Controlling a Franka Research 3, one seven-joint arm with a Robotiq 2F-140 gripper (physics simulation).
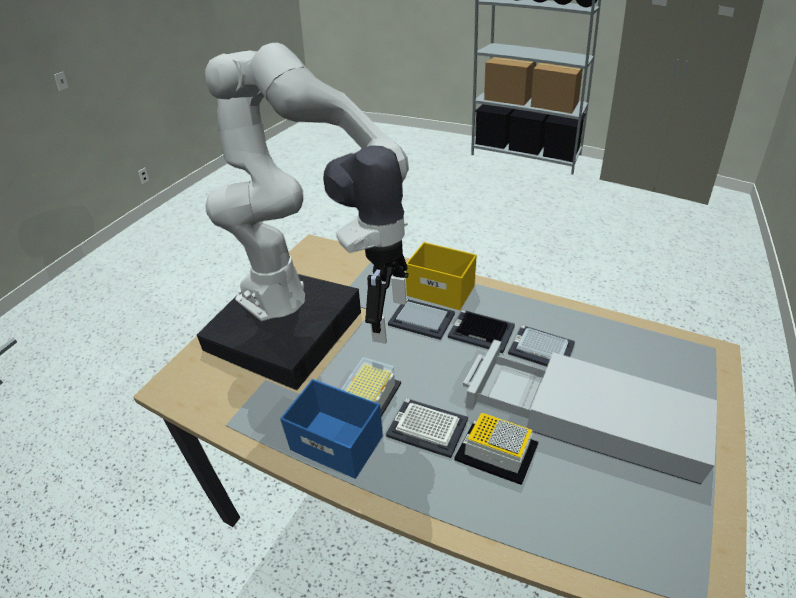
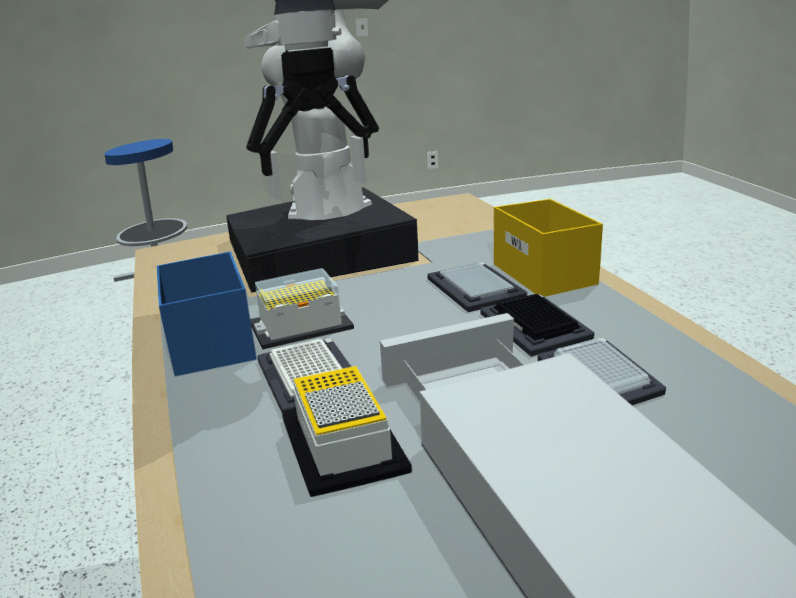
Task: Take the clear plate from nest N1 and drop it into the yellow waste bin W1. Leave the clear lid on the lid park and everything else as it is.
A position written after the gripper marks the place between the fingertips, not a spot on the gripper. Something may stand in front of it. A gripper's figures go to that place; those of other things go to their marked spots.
The gripper [image 1: 390, 321]: 114 cm from the lens. A grey device [image 1: 645, 423]: 125 cm from the lens. A black plate [image 1: 472, 325]: 146 cm from the lens. A white plate [image 1: 433, 426]: 121 cm from the lens. The marked spots on the white plate and the black plate are 37 cm apart.
